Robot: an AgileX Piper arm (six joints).
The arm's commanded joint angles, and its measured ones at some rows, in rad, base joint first. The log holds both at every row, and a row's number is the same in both.
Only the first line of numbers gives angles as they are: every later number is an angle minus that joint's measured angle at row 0.
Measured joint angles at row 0:
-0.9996 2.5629 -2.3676 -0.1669 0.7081 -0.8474
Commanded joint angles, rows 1 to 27:
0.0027 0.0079 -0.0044 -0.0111 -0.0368 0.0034
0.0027 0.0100 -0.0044 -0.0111 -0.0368 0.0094
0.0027 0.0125 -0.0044 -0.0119 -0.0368 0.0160
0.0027 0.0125 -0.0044 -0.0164 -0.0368 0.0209
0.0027 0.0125 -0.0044 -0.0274 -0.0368 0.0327
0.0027 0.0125 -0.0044 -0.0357 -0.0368 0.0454
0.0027 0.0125 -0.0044 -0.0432 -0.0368 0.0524
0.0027 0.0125 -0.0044 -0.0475 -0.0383 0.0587
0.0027 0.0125 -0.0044 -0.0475 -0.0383 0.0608
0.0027 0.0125 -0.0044 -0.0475 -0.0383 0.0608
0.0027 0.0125 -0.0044 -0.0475 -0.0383 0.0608
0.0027 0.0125 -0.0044 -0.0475 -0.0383 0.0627
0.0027 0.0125 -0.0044 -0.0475 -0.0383 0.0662
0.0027 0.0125 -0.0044 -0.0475 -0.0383 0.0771
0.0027 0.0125 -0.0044 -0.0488 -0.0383 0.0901
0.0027 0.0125 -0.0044 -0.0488 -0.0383 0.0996
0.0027 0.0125 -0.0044 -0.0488 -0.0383 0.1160
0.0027 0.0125 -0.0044 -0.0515 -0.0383 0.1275
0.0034 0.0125 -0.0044 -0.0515 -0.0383 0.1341
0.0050 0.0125 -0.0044 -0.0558 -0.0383 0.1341
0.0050 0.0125 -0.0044 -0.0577 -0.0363 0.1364
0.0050 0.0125 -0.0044 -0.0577 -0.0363 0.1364
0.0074 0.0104 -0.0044 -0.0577 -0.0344 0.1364
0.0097 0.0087 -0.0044 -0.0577 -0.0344 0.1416
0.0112 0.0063 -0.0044 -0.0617 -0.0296 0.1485
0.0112 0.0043 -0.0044 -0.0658 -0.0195 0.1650
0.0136 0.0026 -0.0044 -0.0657 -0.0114 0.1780
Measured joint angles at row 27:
0.0017 0.0171 0.0000 -0.0535 -0.0284 0.1364
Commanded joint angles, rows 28 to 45:
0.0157 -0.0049 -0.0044 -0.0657 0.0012 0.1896
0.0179 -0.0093 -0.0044 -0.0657 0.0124 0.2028
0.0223 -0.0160 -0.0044 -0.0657 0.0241 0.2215
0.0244 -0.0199 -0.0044 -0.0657 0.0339 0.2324
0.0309 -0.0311 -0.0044 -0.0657 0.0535 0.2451
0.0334 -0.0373 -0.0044 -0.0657 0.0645 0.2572
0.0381 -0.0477 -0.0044 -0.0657 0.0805 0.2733
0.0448 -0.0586 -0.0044 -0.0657 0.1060 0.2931
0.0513 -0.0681 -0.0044 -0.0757 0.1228 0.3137
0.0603 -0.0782 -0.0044 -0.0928 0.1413 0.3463
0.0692 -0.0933 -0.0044 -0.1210 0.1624 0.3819
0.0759 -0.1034 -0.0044 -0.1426 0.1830 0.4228
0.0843 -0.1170 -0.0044 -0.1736 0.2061 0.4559
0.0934 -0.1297 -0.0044 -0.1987 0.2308 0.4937
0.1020 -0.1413 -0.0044 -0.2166 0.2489 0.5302
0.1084 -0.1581 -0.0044 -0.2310 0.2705 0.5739
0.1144 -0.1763 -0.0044 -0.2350 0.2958 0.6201
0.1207 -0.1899 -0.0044 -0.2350 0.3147 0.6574
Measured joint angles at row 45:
0.0978 -0.1281 0.0000 -0.1949 0.2359 0.5064
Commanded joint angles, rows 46 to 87:
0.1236 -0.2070 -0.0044 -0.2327 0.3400 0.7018
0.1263 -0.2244 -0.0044 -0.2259 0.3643 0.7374
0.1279 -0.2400 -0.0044 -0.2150 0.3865 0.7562
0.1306 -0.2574 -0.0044 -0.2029 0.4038 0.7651
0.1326 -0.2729 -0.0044 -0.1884 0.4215 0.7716
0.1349 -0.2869 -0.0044 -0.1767 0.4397 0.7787
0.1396 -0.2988 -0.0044 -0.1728 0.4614 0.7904
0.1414 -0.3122 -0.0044 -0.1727 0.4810 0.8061
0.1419 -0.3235 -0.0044 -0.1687 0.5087 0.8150
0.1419 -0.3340 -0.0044 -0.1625 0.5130 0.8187
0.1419 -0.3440 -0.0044 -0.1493 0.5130 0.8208
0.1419 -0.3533 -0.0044 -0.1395 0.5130 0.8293
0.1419 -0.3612 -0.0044 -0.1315 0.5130 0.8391
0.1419 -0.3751 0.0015 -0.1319 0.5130 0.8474
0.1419 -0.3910 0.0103 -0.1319 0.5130 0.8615
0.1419 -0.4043 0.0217 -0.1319 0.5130 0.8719
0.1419 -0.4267 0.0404 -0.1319 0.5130 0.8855
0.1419 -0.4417 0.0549 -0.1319 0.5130 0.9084
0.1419 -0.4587 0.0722 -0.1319 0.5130 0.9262
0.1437 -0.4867 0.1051 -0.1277 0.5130 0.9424
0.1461 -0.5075 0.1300 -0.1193 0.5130 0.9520
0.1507 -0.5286 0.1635 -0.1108 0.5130 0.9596
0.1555 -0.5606 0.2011 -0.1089 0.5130 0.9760
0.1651 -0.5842 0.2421 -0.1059 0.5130 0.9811
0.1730 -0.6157 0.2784 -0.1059 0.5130 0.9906
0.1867 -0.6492 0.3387 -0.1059 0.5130 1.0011
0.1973 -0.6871 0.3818 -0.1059 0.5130 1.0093
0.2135 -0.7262 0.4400 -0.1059 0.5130 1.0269
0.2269 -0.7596 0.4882 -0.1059 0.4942 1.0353
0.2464 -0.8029 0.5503 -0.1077 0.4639 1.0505
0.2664 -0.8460 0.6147 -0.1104 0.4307 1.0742
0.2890 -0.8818 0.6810 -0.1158 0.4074 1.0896
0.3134 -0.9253 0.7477 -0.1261 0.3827 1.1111
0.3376 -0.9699 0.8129 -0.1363 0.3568 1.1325
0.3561 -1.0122 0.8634 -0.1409 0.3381 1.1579
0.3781 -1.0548 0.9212 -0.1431 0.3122 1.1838
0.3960 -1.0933 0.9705 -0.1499 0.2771 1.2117
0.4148 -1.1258 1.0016 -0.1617 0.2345 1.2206
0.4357 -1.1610 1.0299 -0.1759 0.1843 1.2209
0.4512 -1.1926 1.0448 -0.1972 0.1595 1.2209
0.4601 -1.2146 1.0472 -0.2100 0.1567 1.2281
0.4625 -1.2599 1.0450 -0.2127 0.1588 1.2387
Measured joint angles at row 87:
0.4283 -1.1381 1.0130 -0.1535 0.2407 1.2016
